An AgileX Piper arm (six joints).
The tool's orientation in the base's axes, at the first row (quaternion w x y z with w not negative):
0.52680, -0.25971, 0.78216, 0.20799
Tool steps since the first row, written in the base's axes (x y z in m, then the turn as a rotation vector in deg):
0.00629, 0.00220, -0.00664, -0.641, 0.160, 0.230
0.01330, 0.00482, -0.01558, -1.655, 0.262, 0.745
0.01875, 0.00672, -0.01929, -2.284, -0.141, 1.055
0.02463, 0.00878, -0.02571, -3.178, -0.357, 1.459
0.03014, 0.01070, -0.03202, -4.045, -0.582, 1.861
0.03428, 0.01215, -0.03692, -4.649, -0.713, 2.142
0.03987, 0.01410, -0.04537, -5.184, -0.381, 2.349
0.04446, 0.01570, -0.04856, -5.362, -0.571, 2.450
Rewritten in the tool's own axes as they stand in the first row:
0.00383, -0.00256, 0.00820, -0.046, 0.537, -0.446
0.00950, -0.00537, 0.01800, -0.230, 1.278, -1.295
0.01091, -0.00749, 0.02437, -0.249, 1.373, -2.098
0.01468, -0.00990, 0.03211, -0.308, 1.785, -3.012
0.01850, -0.01218, 0.03947, -0.372, 2.173, -3.912
0.02151, -0.01389, 0.04506, -0.422, 2.463, -4.524
0.02729, -0.01630, 0.05326, -0.511, 3.067, -4.782
0.02854, -0.01809, 0.05865, -0.514, 3.036, -5.060

